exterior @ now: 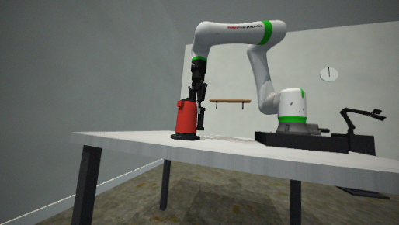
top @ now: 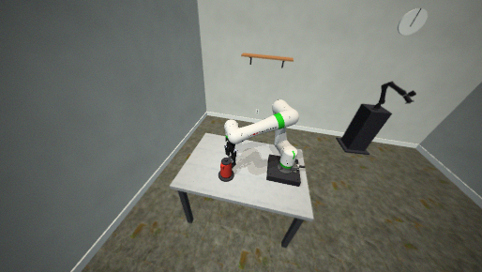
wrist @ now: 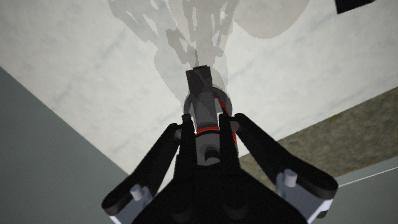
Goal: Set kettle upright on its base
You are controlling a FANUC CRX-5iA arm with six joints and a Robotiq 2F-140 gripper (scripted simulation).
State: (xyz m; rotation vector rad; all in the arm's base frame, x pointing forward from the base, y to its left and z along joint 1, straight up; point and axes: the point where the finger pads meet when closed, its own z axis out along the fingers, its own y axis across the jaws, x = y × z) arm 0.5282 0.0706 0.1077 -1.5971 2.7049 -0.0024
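The red kettle lies 10 mm ahead of my hand, 20 mm to the left of it and 50 mm below it. The rest, counted from my hand: round black base (30 mm ahead, 50 mm to the left, 160 mm below).
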